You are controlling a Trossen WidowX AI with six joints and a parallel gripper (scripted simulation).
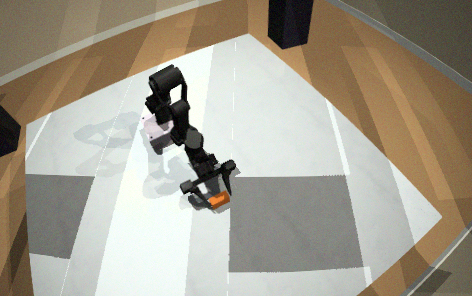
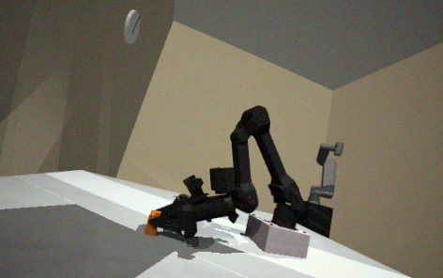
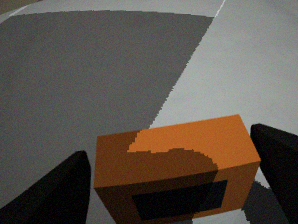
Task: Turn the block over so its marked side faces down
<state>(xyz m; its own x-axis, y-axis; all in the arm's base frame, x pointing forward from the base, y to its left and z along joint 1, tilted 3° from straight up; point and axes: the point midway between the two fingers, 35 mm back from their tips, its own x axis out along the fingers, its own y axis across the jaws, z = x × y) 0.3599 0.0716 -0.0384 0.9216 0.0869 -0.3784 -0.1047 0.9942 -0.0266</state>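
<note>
Right now my gripper tip is 2 cm past the orange block and 1 cm above it.
</note>
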